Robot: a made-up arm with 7 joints.
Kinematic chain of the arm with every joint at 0, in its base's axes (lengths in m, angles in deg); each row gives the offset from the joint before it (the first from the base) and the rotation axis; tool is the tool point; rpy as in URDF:
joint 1: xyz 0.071 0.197 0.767 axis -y
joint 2: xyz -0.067 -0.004 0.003 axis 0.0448 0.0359 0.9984
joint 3: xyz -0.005 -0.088 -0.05 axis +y
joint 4: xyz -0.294 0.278 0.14 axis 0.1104 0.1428 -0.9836
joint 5: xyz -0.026 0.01 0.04 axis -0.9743 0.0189 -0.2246
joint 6: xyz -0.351 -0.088 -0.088 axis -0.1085 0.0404 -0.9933
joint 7: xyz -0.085 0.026 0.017 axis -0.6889 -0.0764 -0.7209
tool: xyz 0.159 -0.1 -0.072 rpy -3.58 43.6 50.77
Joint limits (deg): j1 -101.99..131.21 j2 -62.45..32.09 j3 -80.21..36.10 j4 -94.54..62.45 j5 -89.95..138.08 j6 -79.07..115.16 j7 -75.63..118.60
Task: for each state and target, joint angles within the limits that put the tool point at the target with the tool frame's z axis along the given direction. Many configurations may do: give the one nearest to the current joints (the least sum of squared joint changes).
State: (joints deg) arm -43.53 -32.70 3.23 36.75 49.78 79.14 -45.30
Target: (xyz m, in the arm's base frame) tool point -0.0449 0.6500 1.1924 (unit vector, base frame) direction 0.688 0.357 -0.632
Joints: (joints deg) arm -63.19 -40.85 -1.01 5.27 78.96 58.11 -71.18
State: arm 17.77 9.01 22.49 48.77 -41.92 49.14 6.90
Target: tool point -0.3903 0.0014 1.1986 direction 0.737 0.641 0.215
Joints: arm -14.04 32.09 34.88 7.66 -17.85 12.72 -2.34
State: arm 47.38 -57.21 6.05 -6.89 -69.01 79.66 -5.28
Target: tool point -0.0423 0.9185 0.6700 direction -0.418 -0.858 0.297
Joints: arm 18.98 -62.45 8.78 22.31 -50.15 61.45 -3.94
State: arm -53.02 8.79 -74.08 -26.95 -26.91 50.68 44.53
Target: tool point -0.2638 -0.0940 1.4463 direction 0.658 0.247 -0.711
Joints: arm -90.80 13.28 -30.30 -18.56 -32.61 46.07 64.34
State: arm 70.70 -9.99 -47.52 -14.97 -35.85 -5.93 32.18
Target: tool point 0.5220 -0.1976 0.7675 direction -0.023 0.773 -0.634
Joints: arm 130.57 19.14 -59.87 -47.34 -8.51 5.21 66.45
